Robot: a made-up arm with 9 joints. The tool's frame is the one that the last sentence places.
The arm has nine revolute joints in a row. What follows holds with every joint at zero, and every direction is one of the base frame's.
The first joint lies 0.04 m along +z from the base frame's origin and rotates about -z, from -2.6 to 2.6 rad.
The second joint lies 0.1 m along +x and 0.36 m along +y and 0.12 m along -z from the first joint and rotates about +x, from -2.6 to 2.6 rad.
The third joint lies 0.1 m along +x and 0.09 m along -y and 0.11 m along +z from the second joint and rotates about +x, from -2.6 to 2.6 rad.
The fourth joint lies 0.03 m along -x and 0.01 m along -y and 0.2 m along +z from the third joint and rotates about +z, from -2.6 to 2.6 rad.
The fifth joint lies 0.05 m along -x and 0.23 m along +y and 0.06 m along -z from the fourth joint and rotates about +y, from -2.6 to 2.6 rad.
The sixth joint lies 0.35 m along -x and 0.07 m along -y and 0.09 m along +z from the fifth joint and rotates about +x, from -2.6 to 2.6 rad.
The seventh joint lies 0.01 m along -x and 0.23 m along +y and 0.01 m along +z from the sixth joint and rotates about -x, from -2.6 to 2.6 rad.
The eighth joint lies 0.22 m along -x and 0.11 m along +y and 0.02 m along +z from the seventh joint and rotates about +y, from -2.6 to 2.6 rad.
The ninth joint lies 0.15 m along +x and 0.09 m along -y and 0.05 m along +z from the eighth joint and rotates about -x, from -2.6 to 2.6 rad.
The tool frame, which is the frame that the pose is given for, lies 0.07 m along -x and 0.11 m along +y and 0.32 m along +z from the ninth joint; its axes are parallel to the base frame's.
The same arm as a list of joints. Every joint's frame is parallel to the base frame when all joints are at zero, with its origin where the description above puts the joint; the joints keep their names.
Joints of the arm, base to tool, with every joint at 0 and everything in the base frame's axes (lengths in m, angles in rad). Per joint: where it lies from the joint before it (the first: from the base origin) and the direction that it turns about. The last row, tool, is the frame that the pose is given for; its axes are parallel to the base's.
joint 1: origin 0.0000 0.0000 0.0400 axis -z
joint 2: origin 0.1000 0.3600 -0.1200 axis +x
joint 3: origin 0.1000 -0.0900 0.1100 axis +x
joint 4: origin -0.0300 -0.0100 0.2000 axis +z
joint 5: origin -0.0500 0.2300 -0.0600 axis +y
joint 6: origin -0.3500 -0.0700 0.0900 axis +x
joint 7: origin -0.0100 0.2300 0.0100 axis -x
joint 8: origin -0.2200 0.1100 0.0200 axis +y
joint 9: origin 0.1500 -0.0900 0.0500 axis -x
tool: origin -0.0700 0.1100 0.3200
Joint limits (rad, base to tool): -2.6000..2.6000 -2.6000..2.6000 -2.6000..2.6000 -2.6000..2.6000 -2.6000..2.6000 -2.6000..2.6000 -2.6000..2.6000 -2.6000..2.6000 -2.6000..2.6000

